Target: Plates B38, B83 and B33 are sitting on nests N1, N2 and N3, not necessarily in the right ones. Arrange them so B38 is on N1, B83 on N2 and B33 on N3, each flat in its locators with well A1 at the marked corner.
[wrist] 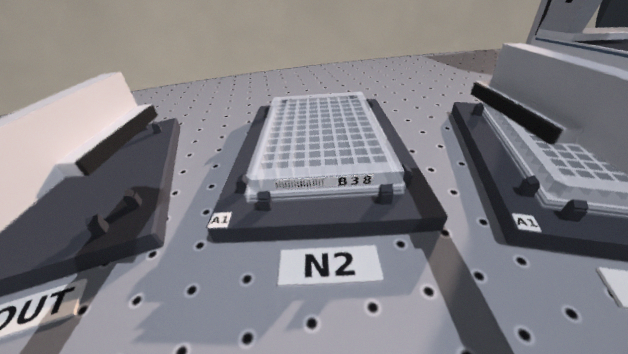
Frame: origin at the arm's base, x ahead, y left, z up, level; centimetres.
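Where they show: gripper, fingertip midpoint: [311,77].
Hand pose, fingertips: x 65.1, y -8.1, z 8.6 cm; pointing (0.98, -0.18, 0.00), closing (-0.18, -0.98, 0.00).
Note:
Each offset is from my fingertips to the top centre of the thing. "spot": to the spot under its first point. Level surfaces: height alone.
A clear plate marked B38 @(dx +5.3, dy -1.4, dz -4.7 cm) [325,135] sits on nest N2 @(dx +5.3, dy -1.4, dz -5.1 cm) [320,220], between its locator posts, and looks level. Its label faces the front edge; I cannot make out its well A1. The nest's A1 tag is at the front left corner. Another clear plate @(dx -1.0, dy -17.3, dz -4.7 cm) [585,162] sits on the nest to the right [500,200]; its name is out of frame and the right finger hides part of it. My gripper [311,77] is open and empty, one finger on each side of the view, with B38 showing between them. Nest N1 does not show.
The OUT nest @(dx +6.0, dy +16.1, dz -5.1 cm) [145,175] is at the left, partly behind the left finger; no plate shows on its visible part. Its posts @(spot: dx -0.4, dy +11.7, dz -5.5 cm) [97,226] stand up. A framed structure @(spot: dx +14.9, dy -38.0, dz -1.8 cm) [575,36] stands at the back right. The perforated table @(dz -7.3 cm) [310,305] has shadows across it.

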